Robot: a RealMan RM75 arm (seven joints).
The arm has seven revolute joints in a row. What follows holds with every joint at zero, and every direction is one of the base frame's. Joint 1 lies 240.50 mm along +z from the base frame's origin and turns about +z. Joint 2 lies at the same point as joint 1 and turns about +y. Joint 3 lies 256.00 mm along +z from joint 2 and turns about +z. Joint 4 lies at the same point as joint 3 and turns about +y. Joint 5 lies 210.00 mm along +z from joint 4 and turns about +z. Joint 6 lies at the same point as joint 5 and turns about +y. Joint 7 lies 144.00 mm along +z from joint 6 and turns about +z. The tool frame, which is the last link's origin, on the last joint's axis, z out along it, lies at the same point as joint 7; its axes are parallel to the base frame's.
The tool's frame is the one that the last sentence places.
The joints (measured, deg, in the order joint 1, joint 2, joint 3, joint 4, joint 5, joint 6, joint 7), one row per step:
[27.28, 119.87, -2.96, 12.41, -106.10, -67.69, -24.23]
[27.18, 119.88, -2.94, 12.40, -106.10, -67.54, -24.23]
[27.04, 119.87, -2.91, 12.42, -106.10, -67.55, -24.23]
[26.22, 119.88, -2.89, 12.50, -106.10, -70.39, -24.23]
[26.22, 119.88, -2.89, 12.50, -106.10, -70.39, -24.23]
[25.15, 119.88, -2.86, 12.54, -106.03, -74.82, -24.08]
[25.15, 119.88, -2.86, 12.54, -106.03, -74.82, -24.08]
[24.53, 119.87, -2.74, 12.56, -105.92, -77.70, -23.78]
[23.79, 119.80, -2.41, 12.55, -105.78, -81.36, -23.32]
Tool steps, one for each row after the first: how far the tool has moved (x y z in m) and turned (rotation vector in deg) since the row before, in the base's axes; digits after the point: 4 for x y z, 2 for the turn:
[0.0008, -0.0005, -0.0002, -0.05, -0.08, -0.21]
[0.0007, -0.0007, 0.0001, 0.02, 0.03, -0.15]
[-0.0022, -0.0045, 0.0036, 1.18, 1.72, 1.15]
[0.0000, 0.0000, 0.0000, 0.00, 0.00, 0.00]
[-0.0039, -0.0060, 0.0064, 1.93, 2.71, 1.89]
[0.0000, 0.0000, 0.0000, 0.00, 0.00, 0.00]
[-0.0026, -0.0035, 0.0048, 1.33, 1.95, 1.13]
[-0.0029, -0.0040, 0.0071, 1.86, 2.48, 1.40]

